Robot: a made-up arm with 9 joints.
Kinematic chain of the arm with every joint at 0, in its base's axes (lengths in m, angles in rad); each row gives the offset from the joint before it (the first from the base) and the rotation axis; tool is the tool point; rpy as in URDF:
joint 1: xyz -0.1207 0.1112 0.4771 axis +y
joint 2: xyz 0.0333 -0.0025 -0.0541 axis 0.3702 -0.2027 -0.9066
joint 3: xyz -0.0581 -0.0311 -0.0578 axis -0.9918 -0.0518 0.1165
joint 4: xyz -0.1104 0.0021 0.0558 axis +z
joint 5: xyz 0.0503 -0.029 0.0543 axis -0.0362 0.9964 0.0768
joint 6: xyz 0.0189 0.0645 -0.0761 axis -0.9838 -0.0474 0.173
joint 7: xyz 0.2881 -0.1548 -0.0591 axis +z
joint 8: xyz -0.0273 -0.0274 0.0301 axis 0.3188 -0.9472 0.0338
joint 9: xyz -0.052 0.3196 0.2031 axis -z
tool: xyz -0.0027 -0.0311 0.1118 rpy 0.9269 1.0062 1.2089
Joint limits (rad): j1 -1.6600..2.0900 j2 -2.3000..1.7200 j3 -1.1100..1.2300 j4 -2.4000..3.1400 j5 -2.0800..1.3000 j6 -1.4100..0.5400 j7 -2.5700..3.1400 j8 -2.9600..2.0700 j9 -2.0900..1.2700
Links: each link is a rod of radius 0.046 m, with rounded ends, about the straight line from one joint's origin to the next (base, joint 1, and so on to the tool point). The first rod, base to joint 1, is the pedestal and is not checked.
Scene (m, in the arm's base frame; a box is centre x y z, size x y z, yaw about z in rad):
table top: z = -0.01
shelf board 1: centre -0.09 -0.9 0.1 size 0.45 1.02 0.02 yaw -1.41
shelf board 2: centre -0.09 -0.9 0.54 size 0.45 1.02 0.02 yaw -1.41
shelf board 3: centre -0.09 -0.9 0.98 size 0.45 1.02 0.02 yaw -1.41
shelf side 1: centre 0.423 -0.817 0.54 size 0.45 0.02 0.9 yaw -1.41
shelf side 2: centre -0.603 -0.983 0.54 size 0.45 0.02 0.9 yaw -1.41
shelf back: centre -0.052 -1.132 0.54 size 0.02 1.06 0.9 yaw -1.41
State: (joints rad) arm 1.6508 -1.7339 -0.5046 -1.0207 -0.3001 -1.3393 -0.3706 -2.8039 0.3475
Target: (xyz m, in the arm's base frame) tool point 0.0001 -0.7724 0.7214
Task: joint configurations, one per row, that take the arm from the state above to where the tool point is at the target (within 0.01 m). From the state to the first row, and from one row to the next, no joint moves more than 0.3 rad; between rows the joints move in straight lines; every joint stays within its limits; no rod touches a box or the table.
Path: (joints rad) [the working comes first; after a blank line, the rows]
Joints at the target: 1.7119 -0.5881 -0.4127 -2.4000 -0.5932 -1.0726 -0.9315 -2.0744 0.4037
Straight joint move there: touches shelf board 1, shelf board 2, the table top.

1: 1.7918 -1.6305 -0.5666 -1.1346 -0.0829 -1.3629 -0.2223 -2.8541 0.3972
2: 1.9329 -1.5271 -0.6287 -1.2485 0.1342 -1.3864 -0.0739 -2.9042 0.4470
3: 2.0739 -1.4237 -0.6907 -1.3623 0.3514 -1.4100 0.0744 -2.9544 0.4967
4: 1.9752 -1.1313 -0.5668 -1.5598 0.1728 -1.3772 0.0752 -2.8583 0.4765
5: 1.8764 -0.8389 -0.4429 -1.7572 -0.0058 -1.3445 0.0759 -2.7621 0.4562
6: 1.7776 -0.5466 -0.3189 -1.9547 -0.1844 -1.3117 0.0767 -2.6660 0.4360
7: 1.6788 -0.2542 -0.1950 -2.1522 -0.3630 -1.2789 0.0774 -2.5699 0.4157
8: 1.5800 0.0382 -0.0711 -2.3496 -0.5417 -1.2462 0.0781 -2.4737 0.3955
9: 1.6130 -0.1184 -0.1565 -2.3622 -0.5545 -1.2028 -0.1743 -2.3739 0.3975
10: 1.6459 -0.2750 -0.2419 -2.3748 -0.5674 -1.1594 -0.4267 -2.2741 0.3996
11: 1.6789 -0.4315 -0.3273 -2.3874 -0.5803 -1.1160 -0.6791 -2.1742 0.4016
12: 1.7119 -0.5881 -0.4127 -2.4000 -0.5932 -1.0726 -0.9315 -2.0744 0.4037

